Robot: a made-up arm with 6 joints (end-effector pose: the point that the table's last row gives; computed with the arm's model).
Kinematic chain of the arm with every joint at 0, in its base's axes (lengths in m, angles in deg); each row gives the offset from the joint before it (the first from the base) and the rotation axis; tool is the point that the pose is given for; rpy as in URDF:
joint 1: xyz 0 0 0.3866 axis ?
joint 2: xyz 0 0 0 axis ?
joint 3: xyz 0.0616 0 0.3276 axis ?
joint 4: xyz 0.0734 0 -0.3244 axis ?
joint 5: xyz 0 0 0 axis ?
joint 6: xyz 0.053 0 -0.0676 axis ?
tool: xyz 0 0 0 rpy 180 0 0
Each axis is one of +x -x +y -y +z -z.
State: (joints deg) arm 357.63 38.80 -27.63 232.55 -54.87 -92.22
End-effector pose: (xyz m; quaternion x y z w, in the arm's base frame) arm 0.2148 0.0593 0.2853 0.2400 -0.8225 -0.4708 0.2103
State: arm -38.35 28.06 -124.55 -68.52 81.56 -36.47
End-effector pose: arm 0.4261 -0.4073 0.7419 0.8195 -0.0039 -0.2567 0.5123
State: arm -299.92 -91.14 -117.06 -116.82 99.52 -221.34
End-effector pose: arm -0.2390 -0.5503 0.7130 0.2479 0.7852 -0.3010 0.4810
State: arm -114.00 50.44 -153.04 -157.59 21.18 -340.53
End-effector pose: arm -0.2669 -0.6229 0.6855 0.4828 0.0472 -0.5495 0.6802
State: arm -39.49 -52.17 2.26 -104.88 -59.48 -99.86
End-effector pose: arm 0.0923 0.0306 0.4740 -0.0927 0.8600 0.2348 0.4435
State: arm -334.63 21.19 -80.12 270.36 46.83 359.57
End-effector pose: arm 0.5154 0.2300 0.5213 0.5926 0.5721 0.1944 0.5327
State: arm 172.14 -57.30 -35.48 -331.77 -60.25 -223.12
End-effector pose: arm -0.0559 0.0483 0.7787 -0.2864 0.1546 0.8807 0.3442
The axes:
joint 1: +z
joint 2: +y
joint 3: +y
joint 4: -z
joint 5: +y
joint 6: -z

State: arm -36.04 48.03 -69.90 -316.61 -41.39 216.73
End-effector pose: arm 0.3997 -0.3626 0.2945 0.7626 0.4208 -0.0597 0.4877
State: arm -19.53 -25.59 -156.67 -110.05 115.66 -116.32
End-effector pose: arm -0.2163 -0.0069 1.0473 0.8431 -0.1079 -0.2733 0.4504
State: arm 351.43 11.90 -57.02 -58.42 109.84 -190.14
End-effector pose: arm 0.3836 -0.1281 0.4683 0.1159 -0.7358 0.3941 0.5384
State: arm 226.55 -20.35 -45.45 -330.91 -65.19 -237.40
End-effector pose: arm -0.2233 -0.1766 0.7239 -0.4451 -0.1616 0.8769 0.0819
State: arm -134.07 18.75 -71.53 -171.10 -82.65 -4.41
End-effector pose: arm -0.2612 -0.2862 0.5077 -0.8844 -0.3831 -0.2657 0.0239
